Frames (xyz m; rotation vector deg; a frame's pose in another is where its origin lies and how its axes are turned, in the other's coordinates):
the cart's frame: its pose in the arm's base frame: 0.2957 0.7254 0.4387 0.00 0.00 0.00
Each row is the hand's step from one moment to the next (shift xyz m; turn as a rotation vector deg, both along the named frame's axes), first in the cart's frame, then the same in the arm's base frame.
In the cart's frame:
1: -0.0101 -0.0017 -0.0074 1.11 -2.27 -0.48
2: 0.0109 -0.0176 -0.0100 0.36 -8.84 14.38
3: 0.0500 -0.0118 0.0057 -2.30 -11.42 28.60
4: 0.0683 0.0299 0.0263 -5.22 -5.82 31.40
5: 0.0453 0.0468 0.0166 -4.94 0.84 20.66
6: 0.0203 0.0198 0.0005 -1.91 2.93 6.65
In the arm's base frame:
1: -0.0101 -0.0017 -0.0074 1.11 -2.27 -0.48
2: 0.0109 -0.0176 -0.0100 0.36 -8.84 14.38
3: 0.0500 -0.0118 0.0057 -2.30 -11.42 28.60
4: 0.0683 0.0299 0.0263 -5.22 -5.82 31.40
5: 0.0453 0.0468 0.0166 -4.94 0.84 20.66
6: 0.0203 0.0198 0.0005 -1.91 2.93 6.65

